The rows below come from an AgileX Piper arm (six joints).
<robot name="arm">
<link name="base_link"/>
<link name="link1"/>
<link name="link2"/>
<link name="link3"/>
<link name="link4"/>
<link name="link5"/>
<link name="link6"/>
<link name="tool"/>
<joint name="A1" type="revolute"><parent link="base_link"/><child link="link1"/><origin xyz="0 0 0.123"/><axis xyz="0 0 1"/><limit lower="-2.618" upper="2.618"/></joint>
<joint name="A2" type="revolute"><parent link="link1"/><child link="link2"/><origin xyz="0 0 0" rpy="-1.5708 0 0"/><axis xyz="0 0 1"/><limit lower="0" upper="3.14"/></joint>
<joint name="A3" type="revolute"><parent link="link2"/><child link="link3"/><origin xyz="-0.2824 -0.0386 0"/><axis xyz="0 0 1"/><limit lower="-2.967" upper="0"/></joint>
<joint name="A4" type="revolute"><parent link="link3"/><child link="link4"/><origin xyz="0.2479 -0.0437 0" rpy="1.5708 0 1.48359"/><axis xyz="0 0 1"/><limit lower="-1.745" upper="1.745"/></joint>
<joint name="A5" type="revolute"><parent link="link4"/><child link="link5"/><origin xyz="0 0 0" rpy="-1.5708 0 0"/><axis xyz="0 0 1"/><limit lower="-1.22" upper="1.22"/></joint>
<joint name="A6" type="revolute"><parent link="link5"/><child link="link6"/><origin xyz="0 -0.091 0" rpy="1.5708 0 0"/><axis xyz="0 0 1"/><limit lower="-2.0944" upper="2.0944"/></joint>
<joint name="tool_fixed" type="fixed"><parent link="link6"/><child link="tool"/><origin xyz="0 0 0"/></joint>
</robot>
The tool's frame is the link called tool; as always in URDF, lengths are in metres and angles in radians.
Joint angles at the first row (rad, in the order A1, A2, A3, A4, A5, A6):
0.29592, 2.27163, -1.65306, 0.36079, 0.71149, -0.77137
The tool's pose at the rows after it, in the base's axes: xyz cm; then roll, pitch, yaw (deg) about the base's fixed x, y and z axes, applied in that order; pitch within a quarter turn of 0, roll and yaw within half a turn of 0:
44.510 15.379 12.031 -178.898 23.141 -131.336
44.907 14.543 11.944 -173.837 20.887 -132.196
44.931 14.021 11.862 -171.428 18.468 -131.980
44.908 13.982 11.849 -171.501 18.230 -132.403
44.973 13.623 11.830 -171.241 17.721 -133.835
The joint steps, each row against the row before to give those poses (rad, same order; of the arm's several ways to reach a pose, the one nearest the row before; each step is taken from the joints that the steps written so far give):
0.00000, 0.00419, -0.00004, -0.06087, -0.01220, 0.02425
-0.00001, -0.00001, 0.00003, -0.15535, -0.02807, 0.13179
0.00000, -0.00002, 0.00004, -0.09074, 0.01205, 0.06180
0.00002, 0.00000, -0.00003, -0.00566, 0.00386, 0.01071
-0.00481, 0.00001, 0.00000, -0.02384, 0.00470, 0.03605

